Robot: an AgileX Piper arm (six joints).
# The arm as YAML. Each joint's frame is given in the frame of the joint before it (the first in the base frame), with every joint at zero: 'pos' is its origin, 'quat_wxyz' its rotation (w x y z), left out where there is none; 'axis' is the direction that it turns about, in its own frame. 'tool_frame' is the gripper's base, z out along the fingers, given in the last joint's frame.
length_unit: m
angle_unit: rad
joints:
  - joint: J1
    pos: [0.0, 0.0, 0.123]
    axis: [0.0, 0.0, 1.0]
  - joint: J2
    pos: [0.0, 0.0, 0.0]
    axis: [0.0, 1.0, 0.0]
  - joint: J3
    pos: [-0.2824, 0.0, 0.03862]
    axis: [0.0, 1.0, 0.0]
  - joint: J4
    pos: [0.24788, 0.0, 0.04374]
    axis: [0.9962, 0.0, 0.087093]
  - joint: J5
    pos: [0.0, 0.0, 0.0]
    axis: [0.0, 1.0, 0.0]
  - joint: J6
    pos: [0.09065, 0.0, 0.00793]
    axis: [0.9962, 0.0, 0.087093]
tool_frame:
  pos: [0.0, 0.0, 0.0]
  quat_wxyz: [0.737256, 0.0, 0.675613, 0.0]
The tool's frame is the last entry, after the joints.
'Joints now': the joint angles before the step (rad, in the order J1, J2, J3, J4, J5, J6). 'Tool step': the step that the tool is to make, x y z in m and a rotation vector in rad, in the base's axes. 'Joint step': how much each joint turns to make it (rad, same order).
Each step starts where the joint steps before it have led.
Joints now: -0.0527, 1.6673, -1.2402, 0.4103, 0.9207, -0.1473
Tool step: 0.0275, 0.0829, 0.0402, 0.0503, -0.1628, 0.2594
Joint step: 0.2137, 0.0753, -0.2319, 0.0679, 0.0163, -0.0668
